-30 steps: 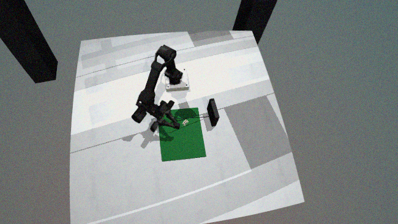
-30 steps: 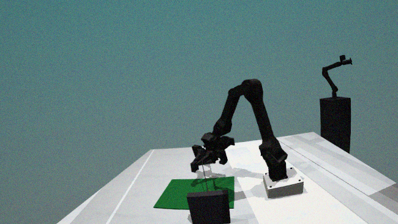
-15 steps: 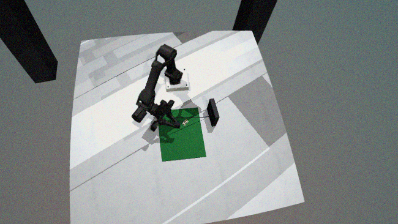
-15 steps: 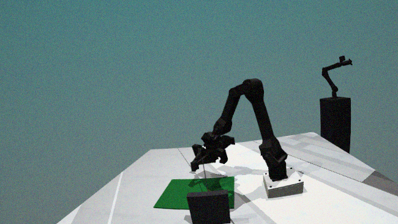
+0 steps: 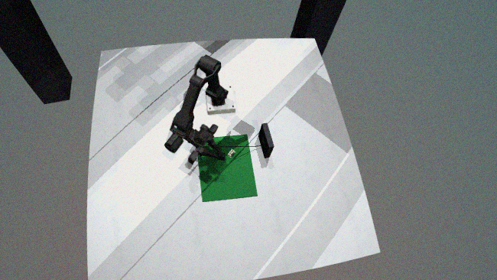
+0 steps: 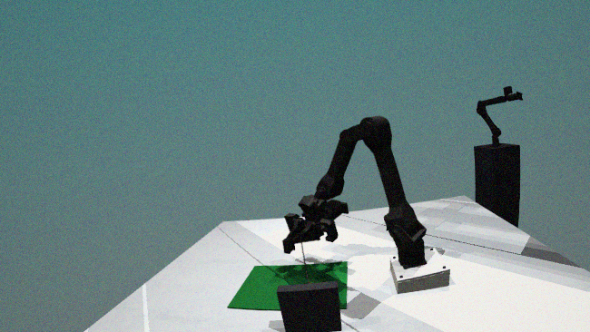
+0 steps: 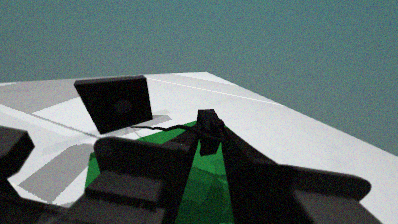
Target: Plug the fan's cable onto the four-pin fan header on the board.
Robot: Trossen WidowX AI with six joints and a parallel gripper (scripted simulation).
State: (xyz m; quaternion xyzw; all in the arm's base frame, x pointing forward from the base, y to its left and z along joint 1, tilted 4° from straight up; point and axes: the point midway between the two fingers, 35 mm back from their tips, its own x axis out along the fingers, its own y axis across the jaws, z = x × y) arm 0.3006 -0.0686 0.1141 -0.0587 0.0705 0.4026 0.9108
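Right now the green board is 30 mm to the left of my gripper tip and 140 mm below it. The rest, counted from my gripper tip: whitish fan header 60 mm behind, 60 mm to the left, 130 mm below; black plug 10 mm below; black fan 70 mm behind, 220 mm to the left, 70 mm below.
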